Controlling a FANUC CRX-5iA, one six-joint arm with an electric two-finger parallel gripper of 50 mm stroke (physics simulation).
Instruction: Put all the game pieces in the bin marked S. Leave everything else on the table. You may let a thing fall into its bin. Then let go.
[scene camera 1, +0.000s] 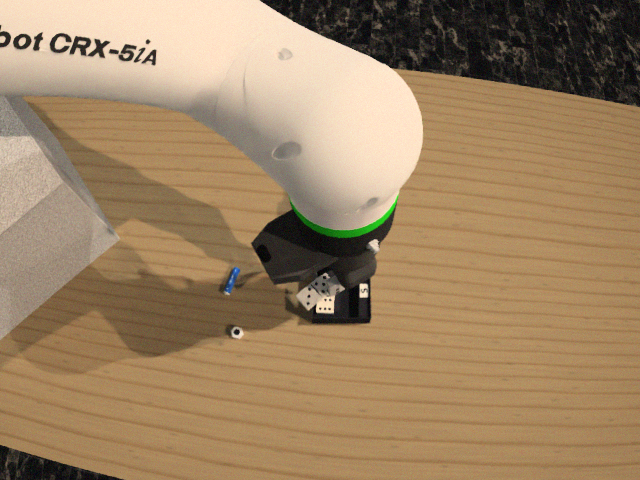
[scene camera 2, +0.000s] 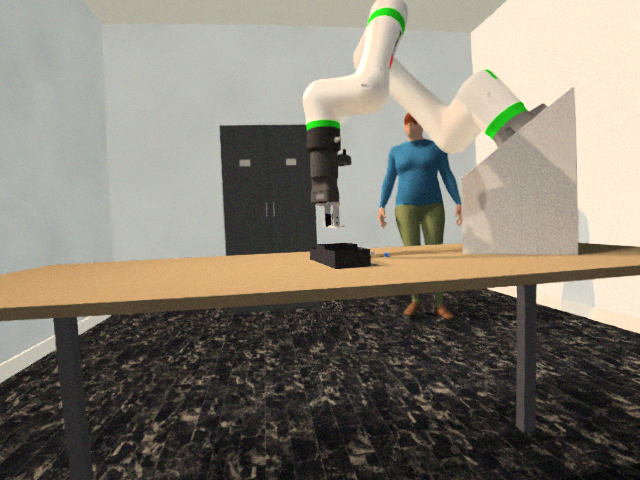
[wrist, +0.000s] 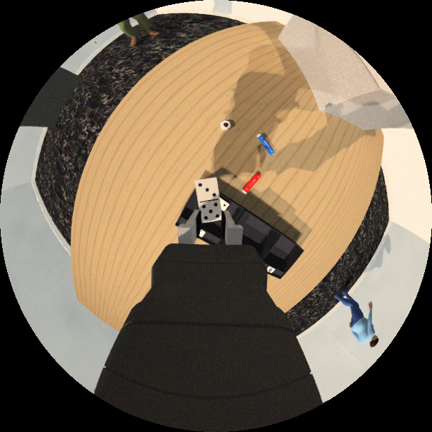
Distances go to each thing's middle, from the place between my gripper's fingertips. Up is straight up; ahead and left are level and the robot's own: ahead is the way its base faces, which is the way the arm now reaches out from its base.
My hand is 9 cm to the right of the black bin block (scene camera 1: 353, 305) and 7 cm above it.
